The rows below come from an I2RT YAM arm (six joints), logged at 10 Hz.
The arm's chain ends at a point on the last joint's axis. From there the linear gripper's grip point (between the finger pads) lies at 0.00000 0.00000 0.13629 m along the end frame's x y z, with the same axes.
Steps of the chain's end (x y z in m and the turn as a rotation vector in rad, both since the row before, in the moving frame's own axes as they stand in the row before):
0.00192 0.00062 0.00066 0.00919 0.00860 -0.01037
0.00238 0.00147 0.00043 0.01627 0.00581 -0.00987
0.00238 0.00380 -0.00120 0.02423 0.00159 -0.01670
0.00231 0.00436 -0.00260 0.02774 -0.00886 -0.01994
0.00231 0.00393 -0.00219 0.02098 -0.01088 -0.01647
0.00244 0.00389 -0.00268 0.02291 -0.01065 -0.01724
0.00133 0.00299 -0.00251 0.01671 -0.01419 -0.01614
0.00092 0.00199 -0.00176 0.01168 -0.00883 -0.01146
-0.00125 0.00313 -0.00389 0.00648 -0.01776 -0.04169
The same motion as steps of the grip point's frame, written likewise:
0.00309 -0.00064 0.00065 0.00919 0.00860 -0.01037
0.00316 -0.00075 0.00041 0.01627 0.00581 -0.00987
0.00257 0.00050 -0.00124 0.02423 0.00159 -0.01670
0.00107 0.00059 -0.00266 0.02774 -0.00886 -0.01994
0.00080 0.00108 -0.00223 0.02098 -0.01088 -0.01647
0.00096 0.00078 -0.00272 0.02291 -0.01065 -0.01724
-0.00062 0.00073 -0.00254 0.01671 -0.01419 -0.01614
-0.00029 0.00041 -0.00177 0.01168 -0.00883 -0.01146
-0.00369 0.00230 -0.00391 0.00648 -0.01776 -0.04169

